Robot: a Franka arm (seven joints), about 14 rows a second.
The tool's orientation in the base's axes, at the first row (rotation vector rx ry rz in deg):
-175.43, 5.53, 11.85
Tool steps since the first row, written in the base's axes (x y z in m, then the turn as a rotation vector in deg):
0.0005, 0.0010, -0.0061, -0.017, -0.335, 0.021
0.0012, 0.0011, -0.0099, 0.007, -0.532, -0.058
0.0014, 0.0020, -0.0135, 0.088, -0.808, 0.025
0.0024, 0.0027, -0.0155, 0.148, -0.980, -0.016
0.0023, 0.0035, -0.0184, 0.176, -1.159, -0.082
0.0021, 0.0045, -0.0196, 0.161, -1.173, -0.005
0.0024, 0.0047, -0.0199, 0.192, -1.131, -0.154
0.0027, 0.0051, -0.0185, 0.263, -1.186, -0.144
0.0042, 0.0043, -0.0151, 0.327, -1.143, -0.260
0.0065, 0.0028, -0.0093, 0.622, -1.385, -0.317
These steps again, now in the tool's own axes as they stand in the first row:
0.0013, -0.0006, 0.0060, 0.000, 0.333, -0.044
0.0025, -0.0005, 0.0097, 0.046, 0.533, 0.016
0.0031, -0.0012, 0.0133, 0.130, 0.797, -0.097
0.0043, -0.0018, 0.0152, 0.205, 0.967, -0.077
0.0046, -0.0024, 0.0181, 0.252, 1.147, -0.029
0.0045, -0.0033, 0.0194, 0.228, 1.157, -0.105
0.0048, -0.0035, 0.0197, 0.276, 1.123, 0.042
0.0049, -0.0040, 0.0183, 0.348, 1.173, 0.018
0.0060, -0.0036, 0.0147, 0.425, 1.133, 0.128
0.0075, -0.0026, 0.0085, 0.738, 1.358, 0.127

